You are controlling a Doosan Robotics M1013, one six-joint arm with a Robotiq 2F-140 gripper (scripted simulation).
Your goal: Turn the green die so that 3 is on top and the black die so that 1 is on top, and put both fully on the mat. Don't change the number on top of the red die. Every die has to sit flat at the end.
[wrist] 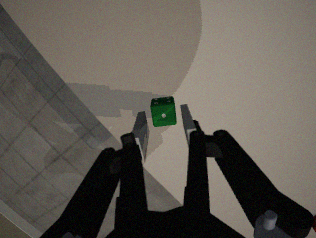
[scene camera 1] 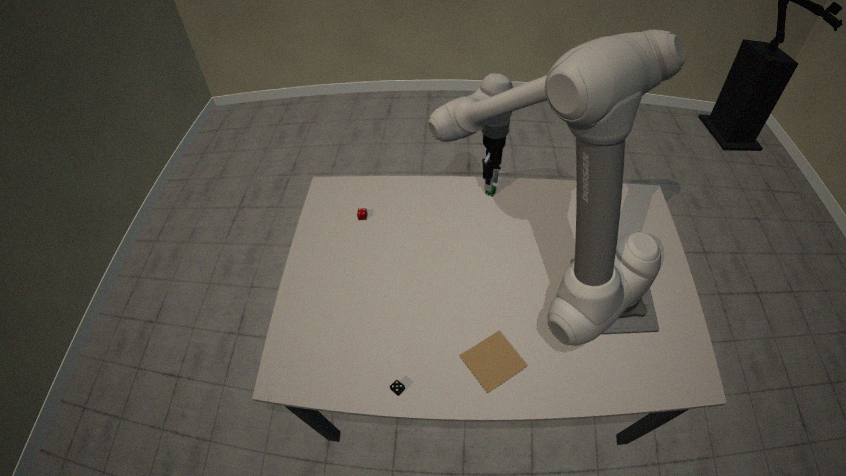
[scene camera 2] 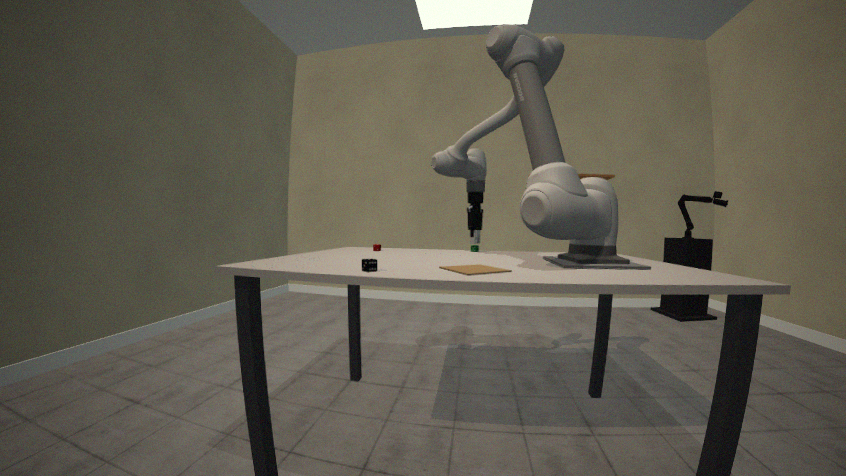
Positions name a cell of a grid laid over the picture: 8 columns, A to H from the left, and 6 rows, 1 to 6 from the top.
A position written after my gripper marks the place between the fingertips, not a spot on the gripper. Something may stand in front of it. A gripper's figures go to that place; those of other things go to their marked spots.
My gripper (scene camera 1: E3): 155 cm from the lens. A tan mat (scene camera 1: E5) is 122 cm from the lens.
